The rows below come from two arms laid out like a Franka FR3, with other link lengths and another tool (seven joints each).
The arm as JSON. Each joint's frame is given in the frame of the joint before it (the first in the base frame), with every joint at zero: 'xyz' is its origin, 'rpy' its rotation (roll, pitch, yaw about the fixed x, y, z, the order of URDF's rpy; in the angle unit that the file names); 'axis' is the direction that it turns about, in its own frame. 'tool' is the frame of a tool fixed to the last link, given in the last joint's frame.
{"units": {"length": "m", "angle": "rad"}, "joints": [
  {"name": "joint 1", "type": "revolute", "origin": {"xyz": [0.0, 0.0, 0.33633], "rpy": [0.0, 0.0, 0.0]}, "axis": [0.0, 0.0, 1.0]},
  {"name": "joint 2", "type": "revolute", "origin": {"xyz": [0.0, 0.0, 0.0], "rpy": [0.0, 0.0, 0.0]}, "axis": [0.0, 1.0, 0.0]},
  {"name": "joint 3", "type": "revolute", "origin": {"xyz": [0.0, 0.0, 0.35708], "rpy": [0.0, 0.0, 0.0]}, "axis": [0.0, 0.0, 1.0]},
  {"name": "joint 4", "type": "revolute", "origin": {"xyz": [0.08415, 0.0, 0.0], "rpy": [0.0, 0.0, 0.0]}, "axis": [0.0, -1.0, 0.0]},
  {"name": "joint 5", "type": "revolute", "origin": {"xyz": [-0.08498, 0.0, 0.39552], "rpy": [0.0, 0.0, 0.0]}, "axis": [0.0, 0.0, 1.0]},
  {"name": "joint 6", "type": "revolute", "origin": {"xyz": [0.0, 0.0, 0.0], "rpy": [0.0, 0.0, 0.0]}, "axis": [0.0, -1.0, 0.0]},
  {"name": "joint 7", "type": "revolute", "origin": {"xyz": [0.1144, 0.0, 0.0], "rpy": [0.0, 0.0, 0.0]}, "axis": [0.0, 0.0, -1.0]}
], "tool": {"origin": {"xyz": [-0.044, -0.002, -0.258], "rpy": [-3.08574, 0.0, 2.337]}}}
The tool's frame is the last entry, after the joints.
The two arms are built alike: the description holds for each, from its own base.
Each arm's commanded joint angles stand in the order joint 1, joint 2, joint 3, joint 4, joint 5, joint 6, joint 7.
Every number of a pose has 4 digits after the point.
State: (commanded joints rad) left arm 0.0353 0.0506 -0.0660 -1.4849 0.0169 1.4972 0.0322; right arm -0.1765 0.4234 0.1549 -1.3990 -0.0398 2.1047 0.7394
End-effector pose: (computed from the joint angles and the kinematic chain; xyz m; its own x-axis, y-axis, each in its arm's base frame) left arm 0.5547 -0.0125 0.5272 -0.6468 0.7618 0.0356 0.7584 0.6474 -0.0750; right arm 0.7765 -0.0096 0.3896 -0.0004 0.9999 0.0172 0.9732 -0.0036 0.2298
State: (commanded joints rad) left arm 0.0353 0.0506 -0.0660 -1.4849 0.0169 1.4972 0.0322; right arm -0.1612 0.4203 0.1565 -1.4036 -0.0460 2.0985 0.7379
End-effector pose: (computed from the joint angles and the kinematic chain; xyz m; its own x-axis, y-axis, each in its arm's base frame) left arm 0.5547 -0.0125 0.5272 -0.6468 0.7618 0.0356 0.7584 0.6474 -0.0750; right arm 0.7738 0.0024 0.3883 -0.0204 0.9997 0.0112 0.9748 0.0174 0.2223
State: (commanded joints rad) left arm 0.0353 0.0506 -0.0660 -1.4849 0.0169 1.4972 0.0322; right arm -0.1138 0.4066 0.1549 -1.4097 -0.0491 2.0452 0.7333
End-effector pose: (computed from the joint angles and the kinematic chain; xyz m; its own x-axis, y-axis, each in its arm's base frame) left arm 0.5547 -0.0125 0.5272 -0.6468 0.7618 0.0356 0.7584 0.6474 -0.0750; right arm 0.7584 0.0371 0.3875 -0.0723 0.9974 0.0057 0.9817 0.0702 0.1772
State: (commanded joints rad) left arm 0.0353 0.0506 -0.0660 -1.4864 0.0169 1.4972 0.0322; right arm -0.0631 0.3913 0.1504 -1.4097 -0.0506 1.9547 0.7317
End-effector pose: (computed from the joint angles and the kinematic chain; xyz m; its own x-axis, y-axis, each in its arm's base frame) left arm 0.5544 -0.0125 0.5265 -0.6467 0.7618 0.0366 0.7583 0.6474 -0.0761; right arm 0.7336 0.0704 0.3869 -0.1212 0.9926 0.0024 0.9875 0.1203 0.1022
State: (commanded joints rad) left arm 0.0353 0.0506 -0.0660 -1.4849 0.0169 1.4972 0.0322; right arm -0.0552 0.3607 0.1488 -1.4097 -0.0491 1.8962 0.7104
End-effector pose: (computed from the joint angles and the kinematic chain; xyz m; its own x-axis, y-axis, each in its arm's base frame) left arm 0.5547 -0.0125 0.5272 -0.6468 0.7618 0.0356 0.7584 0.6474 -0.0750; right arm 0.7167 0.0735 0.4020 -0.1485 0.9889 -0.0030 0.9862 0.1483 0.0738
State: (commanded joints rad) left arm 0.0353 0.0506 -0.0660 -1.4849 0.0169 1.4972 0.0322; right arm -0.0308 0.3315 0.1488 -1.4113 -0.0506 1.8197 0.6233
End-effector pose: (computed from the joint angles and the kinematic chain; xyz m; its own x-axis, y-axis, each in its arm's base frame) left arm 0.5547 -0.0125 0.5272 -0.6468 0.7618 0.0356 0.7584 0.6474 -0.0750; right arm 0.6915 0.0851 0.4133 -0.2580 0.9661 -0.0131 0.9658 0.2582 0.0236
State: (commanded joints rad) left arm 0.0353 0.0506 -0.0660 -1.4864 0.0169 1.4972 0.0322; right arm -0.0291 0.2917 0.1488 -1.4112 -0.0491 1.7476 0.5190
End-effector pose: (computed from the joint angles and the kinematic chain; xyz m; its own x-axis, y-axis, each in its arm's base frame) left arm 0.5544 -0.0125 0.5265 -0.6467 0.7618 0.0366 0.7583 0.6474 -0.0761; right arm 0.6680 0.0803 0.4335 -0.3585 0.9333 -0.0176 0.9335 0.3584 -0.0109
